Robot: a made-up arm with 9 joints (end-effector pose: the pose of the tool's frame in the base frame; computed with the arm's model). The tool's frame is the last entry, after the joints.
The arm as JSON. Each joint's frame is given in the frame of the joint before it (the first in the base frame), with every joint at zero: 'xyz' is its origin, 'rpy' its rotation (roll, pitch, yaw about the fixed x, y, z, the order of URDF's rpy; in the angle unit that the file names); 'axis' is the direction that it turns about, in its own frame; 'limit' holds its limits. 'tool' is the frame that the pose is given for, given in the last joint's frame.
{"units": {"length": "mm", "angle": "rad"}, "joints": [
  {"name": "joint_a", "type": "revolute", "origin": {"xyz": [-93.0, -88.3, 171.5], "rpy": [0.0, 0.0, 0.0]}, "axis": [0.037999, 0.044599, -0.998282], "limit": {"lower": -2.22, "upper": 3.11}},
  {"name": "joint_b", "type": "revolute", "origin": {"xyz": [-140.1, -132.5, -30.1], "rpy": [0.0, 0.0, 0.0]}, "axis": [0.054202, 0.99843, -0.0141], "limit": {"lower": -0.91, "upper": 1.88}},
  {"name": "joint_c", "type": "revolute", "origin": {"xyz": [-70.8, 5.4, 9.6], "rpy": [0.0, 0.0, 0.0]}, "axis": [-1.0, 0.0, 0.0], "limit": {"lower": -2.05, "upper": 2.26}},
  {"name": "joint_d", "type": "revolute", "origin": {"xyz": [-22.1, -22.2, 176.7], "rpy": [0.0, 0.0, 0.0]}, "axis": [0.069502, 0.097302, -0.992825], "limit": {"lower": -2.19, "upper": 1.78}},
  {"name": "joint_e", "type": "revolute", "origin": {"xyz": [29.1, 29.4, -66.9], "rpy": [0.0, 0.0, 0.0]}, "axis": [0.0, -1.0, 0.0], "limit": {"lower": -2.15, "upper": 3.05}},
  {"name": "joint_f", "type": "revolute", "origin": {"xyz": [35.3, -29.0, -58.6], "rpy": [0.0, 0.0, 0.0]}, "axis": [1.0, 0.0, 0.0], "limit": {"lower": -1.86, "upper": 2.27}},
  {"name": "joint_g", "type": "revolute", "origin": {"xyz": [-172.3, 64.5, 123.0], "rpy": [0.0, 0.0, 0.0]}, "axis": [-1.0, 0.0, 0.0], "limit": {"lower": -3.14, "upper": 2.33}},
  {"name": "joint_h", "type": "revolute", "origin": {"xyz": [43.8, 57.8, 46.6], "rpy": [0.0, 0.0, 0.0]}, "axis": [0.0, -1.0, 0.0], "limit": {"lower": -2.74, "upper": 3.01}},
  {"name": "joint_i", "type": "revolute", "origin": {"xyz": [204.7, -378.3, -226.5], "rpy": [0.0, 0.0, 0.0]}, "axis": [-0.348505, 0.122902, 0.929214], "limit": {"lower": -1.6, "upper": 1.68}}
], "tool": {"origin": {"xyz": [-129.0, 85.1, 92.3], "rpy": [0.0, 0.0, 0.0]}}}
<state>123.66 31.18 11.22 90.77 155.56 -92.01 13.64 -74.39 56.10</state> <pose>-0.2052 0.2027 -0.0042 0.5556 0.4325 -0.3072 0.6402</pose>
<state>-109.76 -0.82 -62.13 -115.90 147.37 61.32 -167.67 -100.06 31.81</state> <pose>-0.0888 -0.4116 0.0476 0.0926 0.4148 0.6566 0.6231</pose>
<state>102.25 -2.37 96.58 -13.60 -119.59 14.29 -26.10 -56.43 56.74</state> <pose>0.2070 0.0987 0.3304 0.1378 -0.6246 -0.1351 0.7567</pose>
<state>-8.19 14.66 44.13 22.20 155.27 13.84 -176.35 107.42 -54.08</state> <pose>-0.1326 0.0489 0.1449 0.3856 0.7681 0.5104 0.0283</pose>
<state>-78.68 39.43 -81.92 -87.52 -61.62 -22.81 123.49 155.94 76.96</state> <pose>0.0449 -0.6966 0.6053 0.5955 -0.2979 0.7125 0.2214</pose>
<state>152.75 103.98 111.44 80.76 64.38 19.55 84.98 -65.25 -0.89</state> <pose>0.1196 0.1293 0.5218 0.0052 -0.4700 0.7085 -0.5264</pose>
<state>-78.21 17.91 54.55 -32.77 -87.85 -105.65 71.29 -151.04 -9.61</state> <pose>-0.4169 -0.6063 0.3499 0.0484 0.2626 0.9195 0.2886</pose>
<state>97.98 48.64 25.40 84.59 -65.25 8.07 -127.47 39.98 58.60</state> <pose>-0.0826 -0.0477 -0.0094 0.3014 0.2567 0.1197 0.9105</pose>
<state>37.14 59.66 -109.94 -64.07 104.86 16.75 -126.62 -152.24 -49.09</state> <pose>-0.1092 -0.1799 0.3488 0.8864 -0.1005 -0.4442 -0.0827</pose>
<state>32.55 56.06 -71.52 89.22 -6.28 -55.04 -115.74 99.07 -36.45</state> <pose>-0.3882 -0.0572 0.3325 0.1686 0.5495 -0.0178 0.8181</pose>
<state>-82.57 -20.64 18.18 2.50 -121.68 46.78 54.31 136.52 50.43</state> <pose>0.3773 -0.1559 0.3631 0.3843 -0.2045 -0.3932 0.8098</pose>
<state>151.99 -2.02 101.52 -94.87 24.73 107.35 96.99 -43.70 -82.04</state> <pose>-0.2767 0.0419 0.0379 0.1770 0.0309 0.7753 -0.6055</pose>
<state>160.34 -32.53 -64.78 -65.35 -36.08 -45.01 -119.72 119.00 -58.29</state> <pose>-0.1279 0.1977 0.0568 0.2719 -0.1413 0.9323 0.1922</pose>
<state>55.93 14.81 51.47 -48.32 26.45 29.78 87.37 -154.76 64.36</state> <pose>-0.2582 0.1090 0.7399 0.2221 0.1772 0.8986 -0.3344</pose>
